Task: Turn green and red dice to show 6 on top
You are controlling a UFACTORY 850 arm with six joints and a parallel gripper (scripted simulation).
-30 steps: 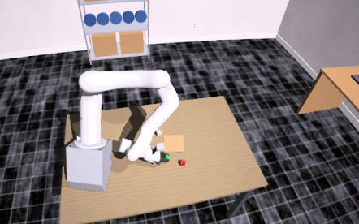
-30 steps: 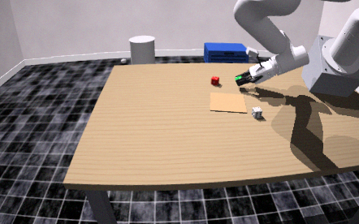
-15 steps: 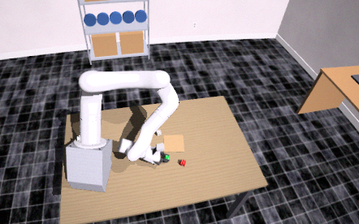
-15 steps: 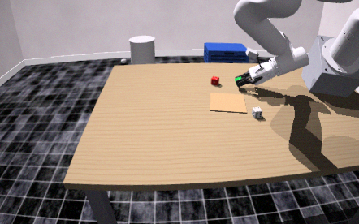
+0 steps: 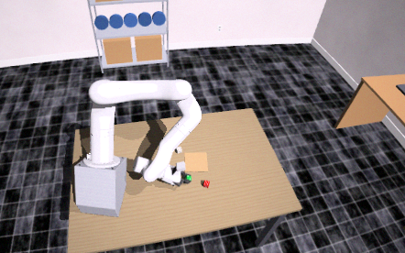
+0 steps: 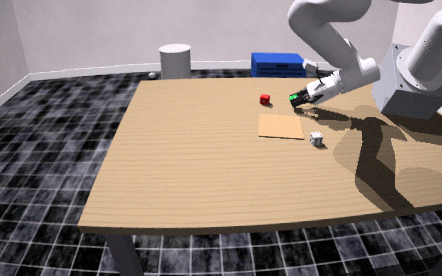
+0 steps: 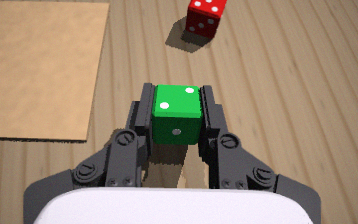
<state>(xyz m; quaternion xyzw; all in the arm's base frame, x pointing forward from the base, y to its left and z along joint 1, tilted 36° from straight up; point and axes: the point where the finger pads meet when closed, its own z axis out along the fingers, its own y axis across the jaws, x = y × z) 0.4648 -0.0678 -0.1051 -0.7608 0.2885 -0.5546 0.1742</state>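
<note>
Right now my hand is 1 cm short of the green die and 1 cm above it. The rest, counted from my hand: red die (10 cm ahead, 5 cm to the right, 2 cm below); then tan mat (9 cm ahead, 12 cm to the left, 3 cm below); then white die (1 cm ahead, 23 cm to the left, 2 cm below).
</note>
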